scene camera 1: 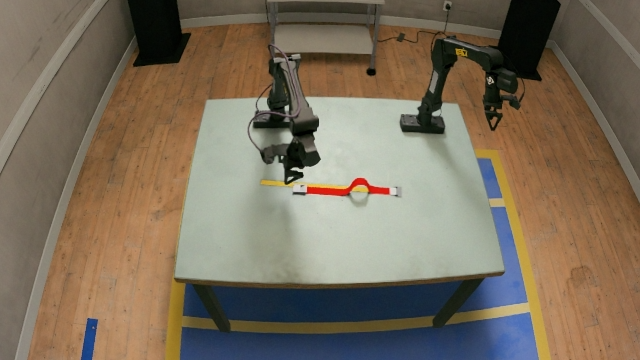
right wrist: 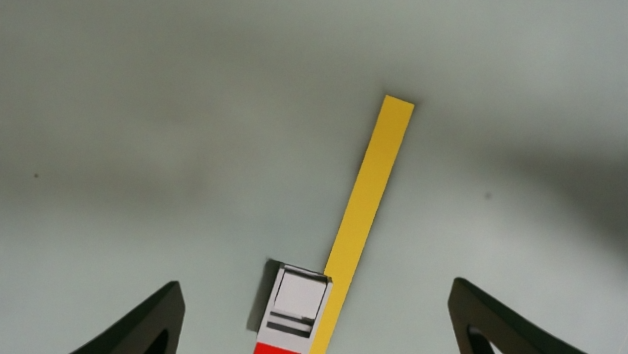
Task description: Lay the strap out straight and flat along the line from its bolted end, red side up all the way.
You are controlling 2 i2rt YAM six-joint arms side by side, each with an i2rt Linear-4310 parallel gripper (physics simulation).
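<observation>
The strap shows its red side. It runs from a pale end fitting at the right to a silver-grey buckle at the left. Right of its middle the strap bulges in an arch toward the arms' side. The yellow line extends left beyond the buckle, which lies mostly beside it and touches its edge. My right gripper is open and empty above the buckle end. My left gripper is open and empty, off the table's right side.
The pale green table carries both arm bases, the right arm's base and the left arm's base, along its far edge. A trolley and two black stands are on the floor behind.
</observation>
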